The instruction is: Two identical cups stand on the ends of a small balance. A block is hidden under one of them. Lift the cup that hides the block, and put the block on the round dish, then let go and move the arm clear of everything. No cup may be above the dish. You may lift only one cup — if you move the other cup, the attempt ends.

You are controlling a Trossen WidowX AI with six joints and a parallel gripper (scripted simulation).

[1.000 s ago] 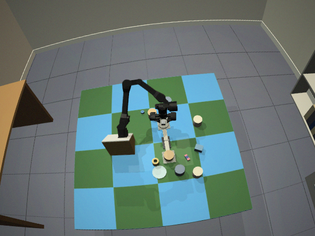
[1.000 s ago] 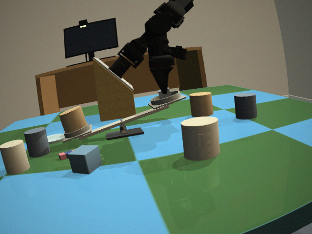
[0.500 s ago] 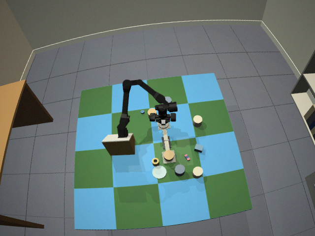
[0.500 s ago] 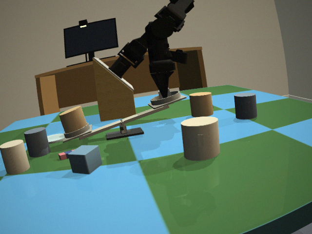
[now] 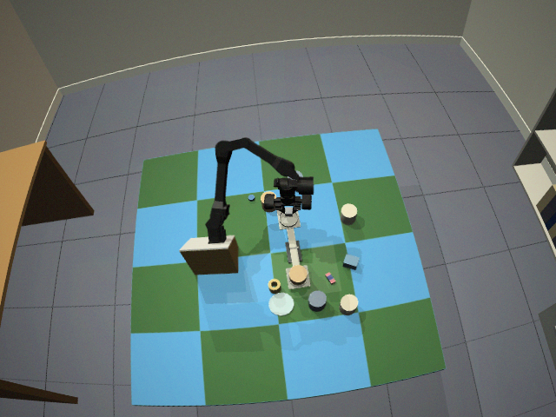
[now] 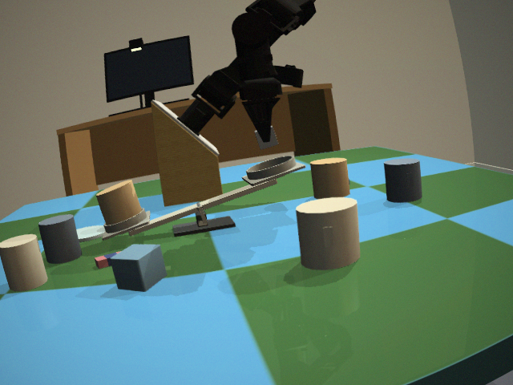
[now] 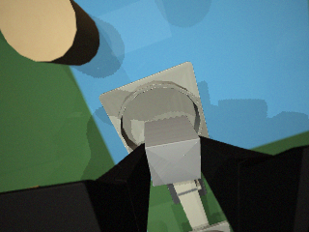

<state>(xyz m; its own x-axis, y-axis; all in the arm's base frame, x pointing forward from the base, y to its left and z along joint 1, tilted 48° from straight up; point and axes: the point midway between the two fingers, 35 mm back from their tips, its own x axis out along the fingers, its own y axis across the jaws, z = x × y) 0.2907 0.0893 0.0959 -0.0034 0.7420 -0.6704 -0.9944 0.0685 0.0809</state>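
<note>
The pale round dish is 6 cm behind my gripper tip, 36 cm to the right of it and 12 cm below it. The rest, counted from my gripper tip: grey block (1 cm above); then blue disc (17 cm behind, 17 cm to the left, 12 cm below); then pink-and-blue piece (15 cm ahead, 26 cm to the right, 12 cm below).
</note>
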